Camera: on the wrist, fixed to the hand. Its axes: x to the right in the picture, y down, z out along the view.
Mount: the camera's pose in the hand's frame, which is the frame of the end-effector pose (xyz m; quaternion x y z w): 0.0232 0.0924 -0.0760 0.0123 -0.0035 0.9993 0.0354
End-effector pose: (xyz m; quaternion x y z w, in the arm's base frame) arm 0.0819 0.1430 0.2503 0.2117 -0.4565 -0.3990 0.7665
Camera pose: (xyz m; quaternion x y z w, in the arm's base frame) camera 0.1927 0.1760 0.2888 -0.4407 -0.2353 0.7567 0.4217
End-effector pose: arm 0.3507 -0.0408 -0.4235 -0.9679 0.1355 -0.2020 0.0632
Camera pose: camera 0.3183 -0.1409 -0.3620 0.1012 0.9693 0.0577 0.2165
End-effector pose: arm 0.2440 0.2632 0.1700 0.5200 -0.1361 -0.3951 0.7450
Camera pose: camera 0.3471 0.3106 0.2146 -0.1098 -0.5319 0.7303 0.4143
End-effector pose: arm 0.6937 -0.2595 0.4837 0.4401 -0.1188 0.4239 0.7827
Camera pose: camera 0.6227 -0.1631 0.5066 0.0920 0.4415 -0.7970 0.4017
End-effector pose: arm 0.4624 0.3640 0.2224 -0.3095 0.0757 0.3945 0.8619
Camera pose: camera 0.4196 0.3795 0.1094 -0.0767 -0.3138 -0.8754 0.3596
